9 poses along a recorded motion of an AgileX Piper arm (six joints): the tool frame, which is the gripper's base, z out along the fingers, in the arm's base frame.
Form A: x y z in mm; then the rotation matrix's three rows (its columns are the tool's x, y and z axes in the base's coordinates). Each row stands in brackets.
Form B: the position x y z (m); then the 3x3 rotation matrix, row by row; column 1 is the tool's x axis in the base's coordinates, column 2 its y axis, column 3 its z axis. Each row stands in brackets. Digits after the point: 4 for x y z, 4 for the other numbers.
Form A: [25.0 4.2 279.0], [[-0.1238 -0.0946 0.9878], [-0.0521 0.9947 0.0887], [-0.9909 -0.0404 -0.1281]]
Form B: [0.0250 0.0042 0.2790], [[-0.1238 -0.0946 0.9878], [-0.0521 0.9947 0.0887], [-0.9909 -0.0404 -0.1281]]
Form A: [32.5 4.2 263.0], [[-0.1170 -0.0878 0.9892], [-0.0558 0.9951 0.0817], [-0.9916 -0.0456 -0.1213]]
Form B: [0.0325 0.0042 0.2630], [[-0.1170 -0.0878 0.9892], [-0.0558 0.9951 0.0817], [-0.9916 -0.0456 -0.1213]]
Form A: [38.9 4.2 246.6], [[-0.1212 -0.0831 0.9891], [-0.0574 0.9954 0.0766], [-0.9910 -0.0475 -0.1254]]
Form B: [0.0389 0.0042 0.2466], [[-0.1212 -0.0831 0.9891], [-0.0574 0.9954 0.0766], [-0.9910 -0.0475 -0.1254]]
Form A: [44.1 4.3 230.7], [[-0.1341 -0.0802 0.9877], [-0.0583 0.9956 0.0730], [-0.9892 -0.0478 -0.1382]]
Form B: [0.0441 0.0043 0.2307], [[-0.1341 -0.0802 0.9877], [-0.0583 0.9956 0.0730], [-0.9892 -0.0478 -0.1382]]
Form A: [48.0 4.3 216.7], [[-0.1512 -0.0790 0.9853], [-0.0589 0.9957 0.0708], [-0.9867 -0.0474 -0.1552]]
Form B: [0.0480 0.0043 0.2167], [[-0.1512 -0.0790 0.9853], [-0.0589 0.9957 0.0708], [-0.9867 -0.0474 -0.1552]]
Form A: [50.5 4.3 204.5], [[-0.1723 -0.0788 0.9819], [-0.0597 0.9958 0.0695], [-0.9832 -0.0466 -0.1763]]
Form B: [0.0505 0.0043 0.2045], [[-0.1723 -0.0788 0.9819], [-0.0597 0.9958 0.0695], [-0.9832 -0.0466 -0.1763]]
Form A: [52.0 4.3 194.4], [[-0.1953 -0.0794 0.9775], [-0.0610 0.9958 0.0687], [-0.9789 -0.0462 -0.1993]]
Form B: [0.0520 0.0043 0.1944], [[-0.1953 -0.0794 0.9775], [-0.0610 0.9958 0.0687], [-0.9789 -0.0462 -0.1993]]
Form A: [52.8 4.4 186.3], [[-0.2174 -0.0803 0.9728], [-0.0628 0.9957 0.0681], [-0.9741 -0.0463 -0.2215]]
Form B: [0.0528 0.0044 0.1863], [[-0.2174 -0.0803 0.9728], [-0.0628 0.9957 0.0681], [-0.9741 -0.0463 -0.2215]]
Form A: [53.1 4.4 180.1], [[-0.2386 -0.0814 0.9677], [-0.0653 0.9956 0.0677], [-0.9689 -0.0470 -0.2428]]
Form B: [0.0531 0.0044 0.1801], [[-0.2386 -0.0814 0.9677], [-0.0653 0.9956 0.0677], [-0.9689 -0.0470 -0.2428]]
